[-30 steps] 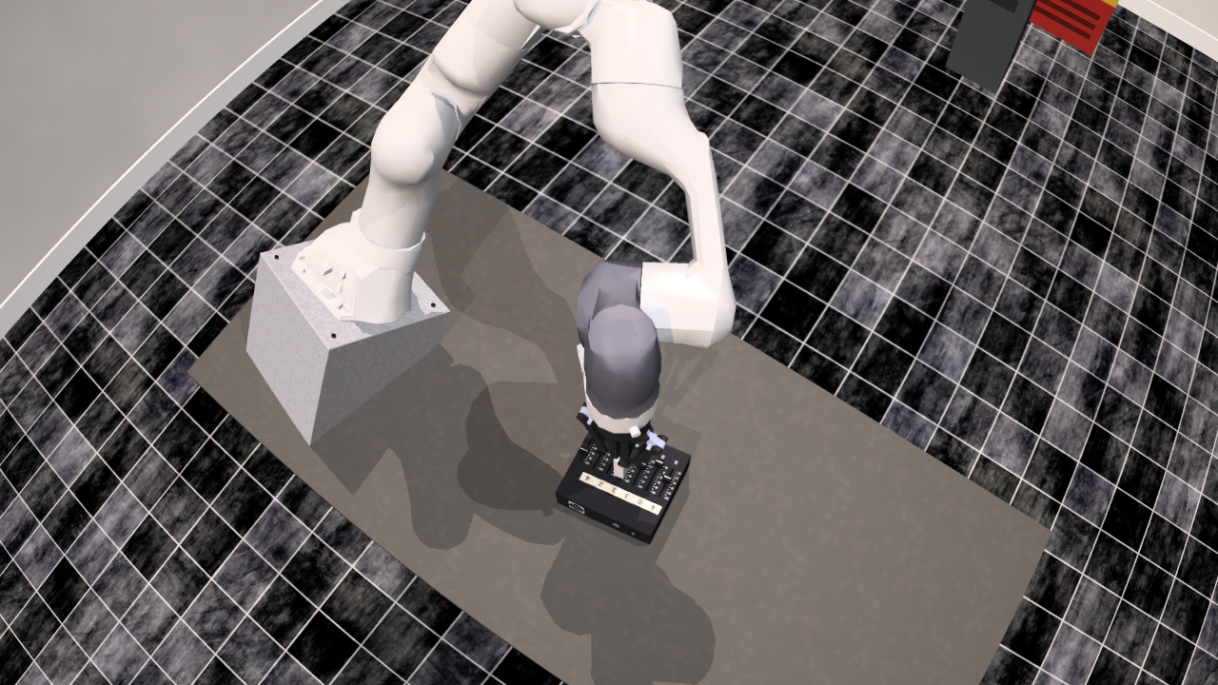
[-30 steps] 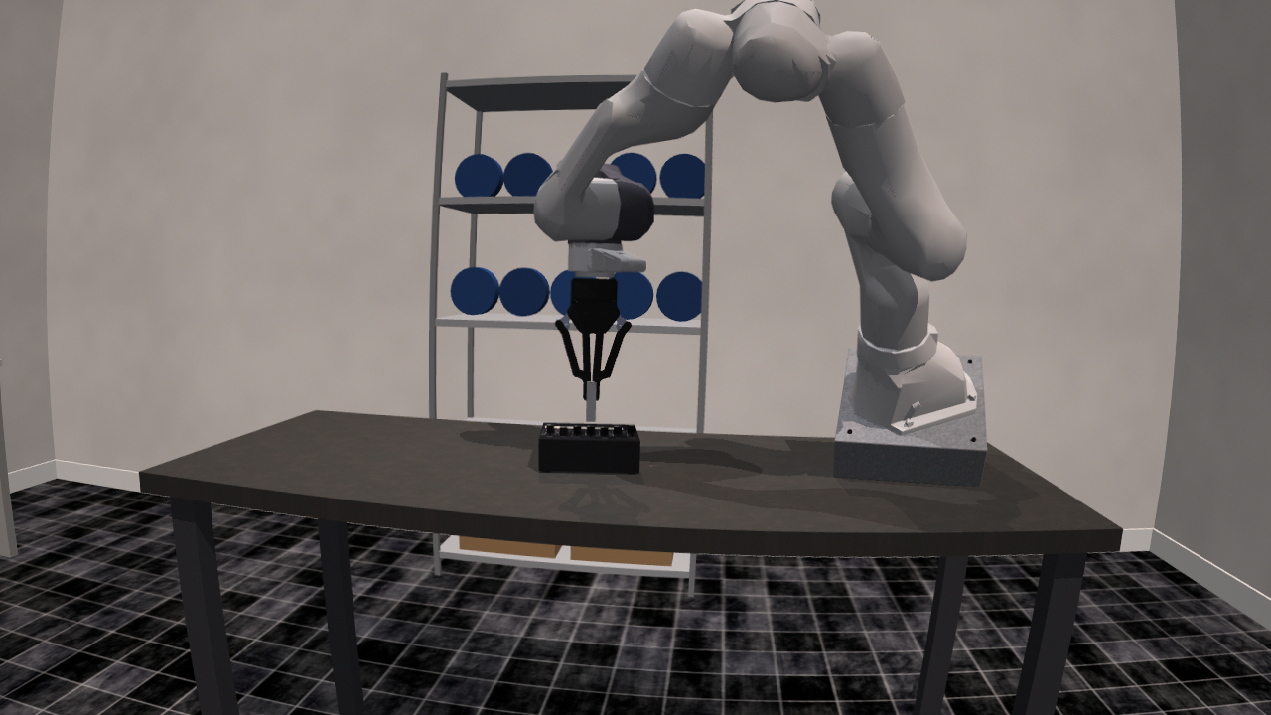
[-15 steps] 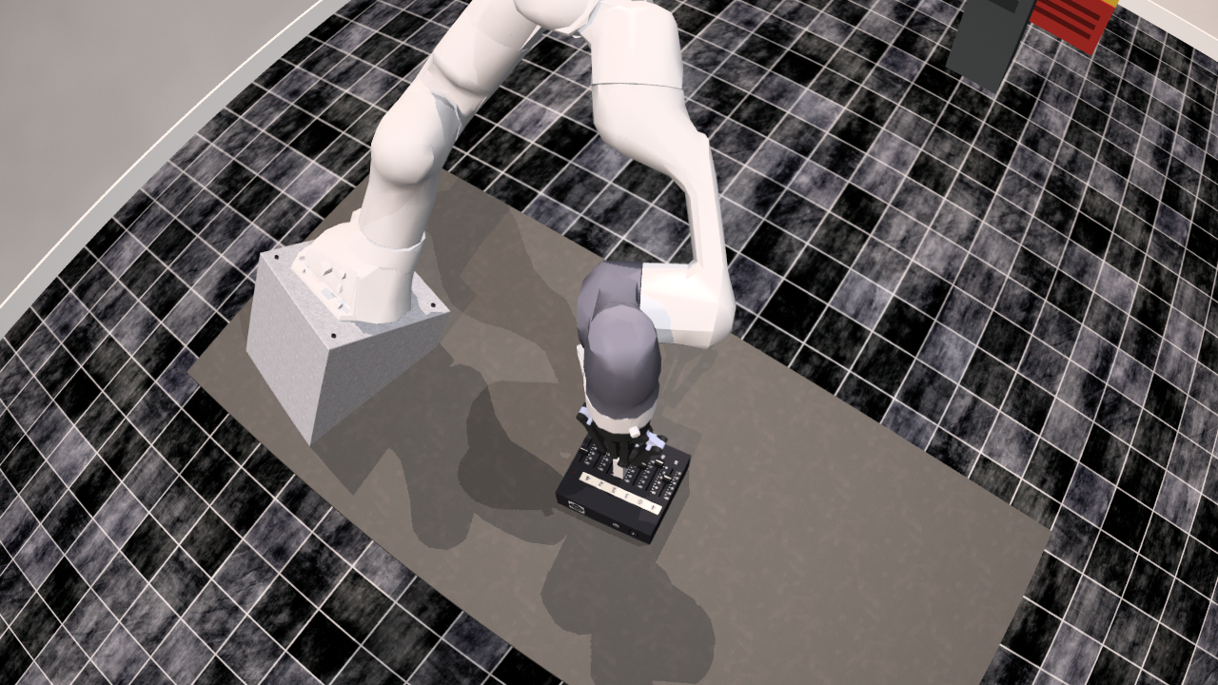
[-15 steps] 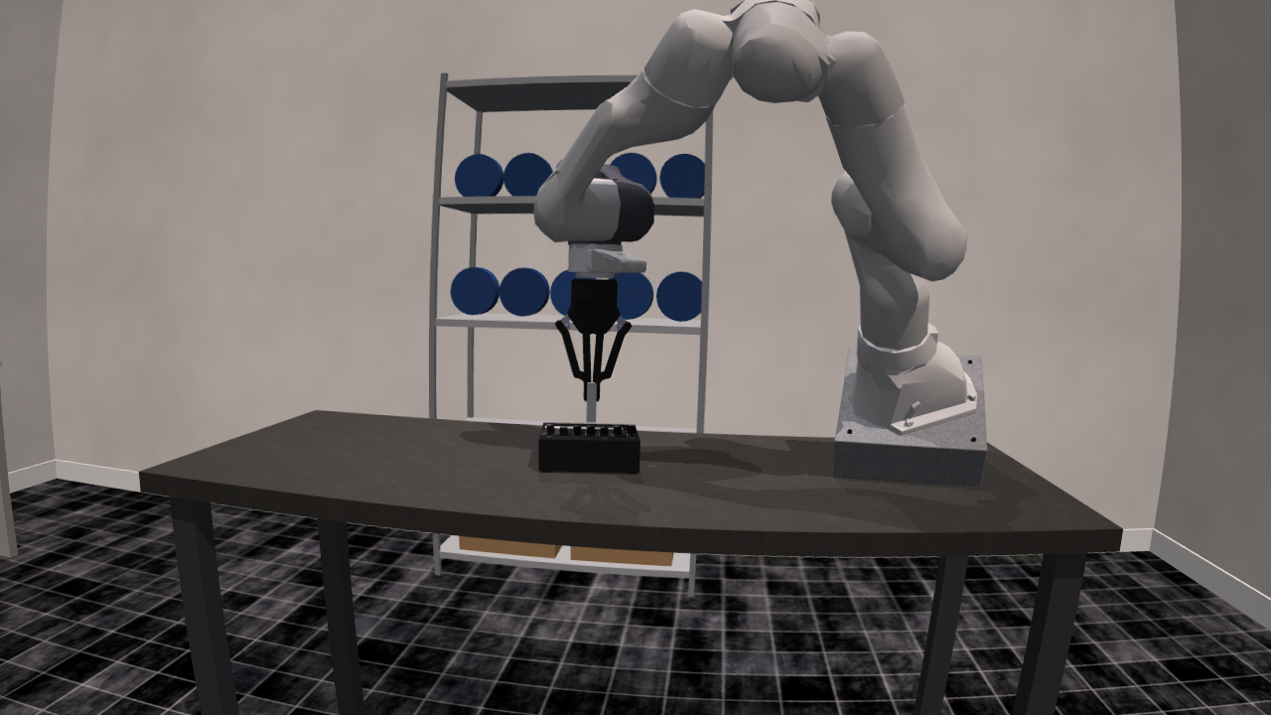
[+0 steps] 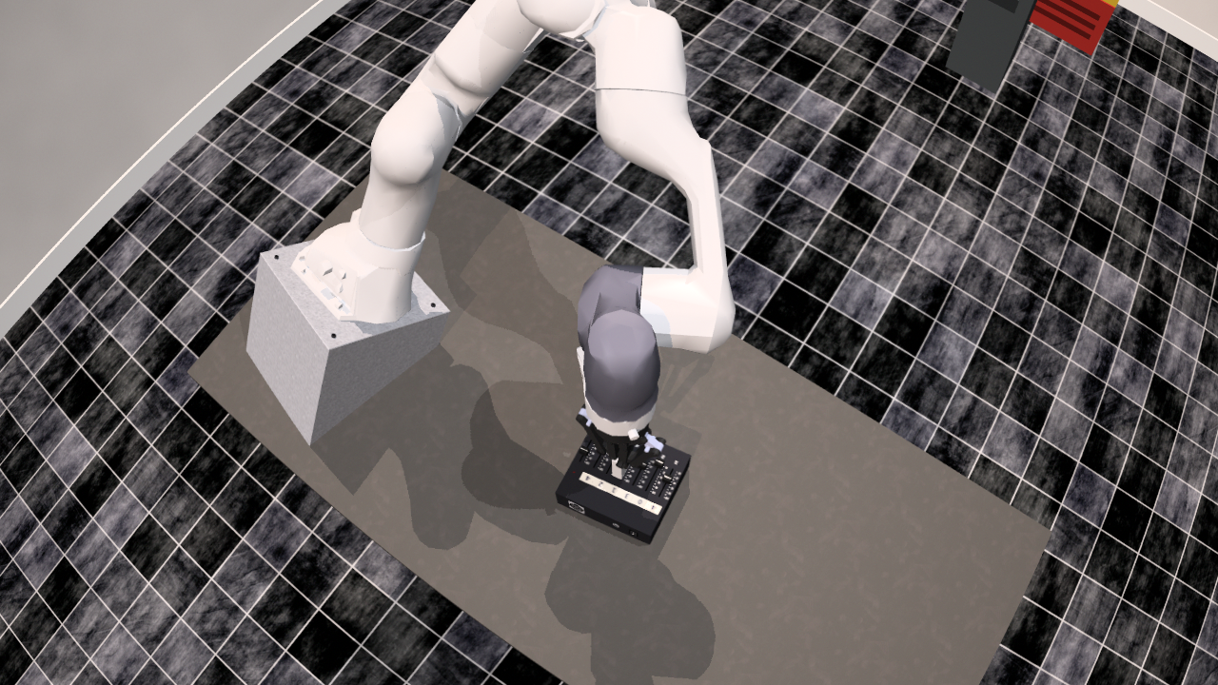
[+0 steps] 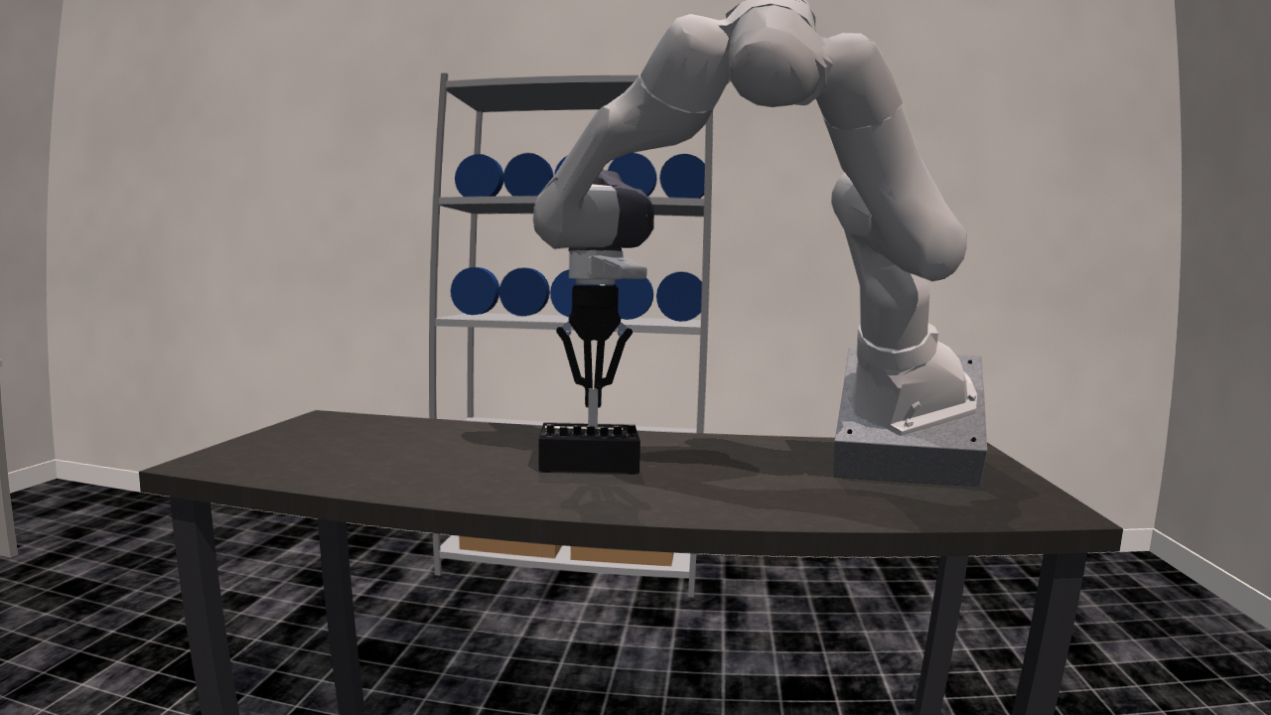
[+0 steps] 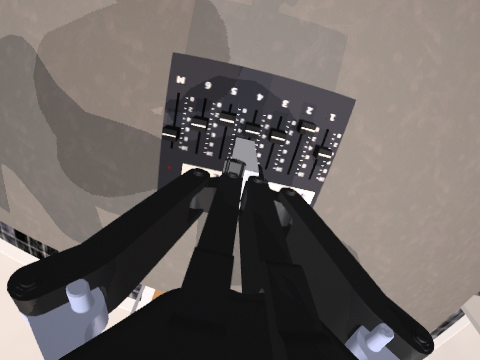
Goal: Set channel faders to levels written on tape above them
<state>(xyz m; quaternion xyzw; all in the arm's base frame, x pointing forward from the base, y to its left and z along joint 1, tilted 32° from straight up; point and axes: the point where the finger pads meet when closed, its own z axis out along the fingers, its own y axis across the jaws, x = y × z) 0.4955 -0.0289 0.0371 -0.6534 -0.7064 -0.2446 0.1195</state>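
Right now my hand is 6 cm past the master fader and 3 cm above it.
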